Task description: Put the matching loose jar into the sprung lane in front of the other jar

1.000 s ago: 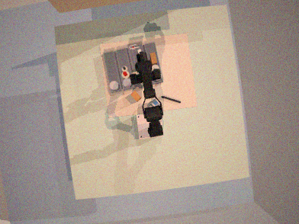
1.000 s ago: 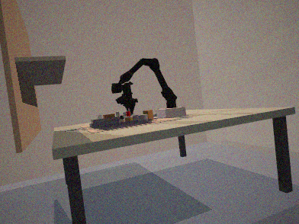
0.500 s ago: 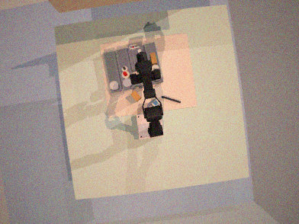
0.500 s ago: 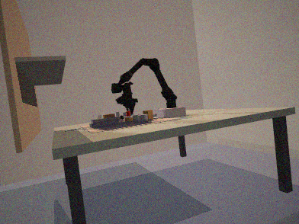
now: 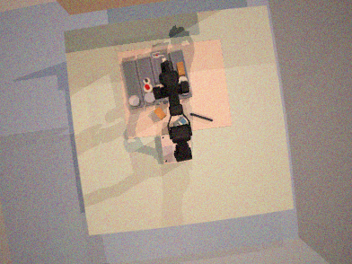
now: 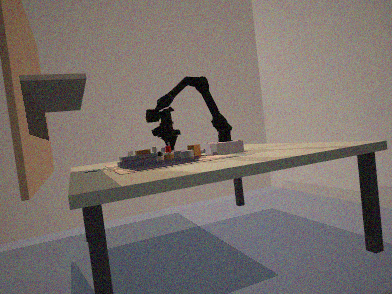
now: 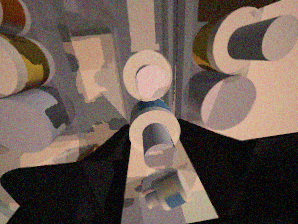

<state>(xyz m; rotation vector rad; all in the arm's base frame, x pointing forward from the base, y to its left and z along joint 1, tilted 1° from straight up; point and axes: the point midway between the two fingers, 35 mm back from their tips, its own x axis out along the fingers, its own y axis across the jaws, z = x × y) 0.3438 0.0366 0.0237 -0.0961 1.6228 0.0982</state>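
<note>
My gripper tip is now 100 mm past the orange-brown block, 80 mm to the right of it and 20 mm above it. From my gripper tip the other things lie so: dark stick: 170 mm to the right, 140 mm behind, 50 mm below.
</note>
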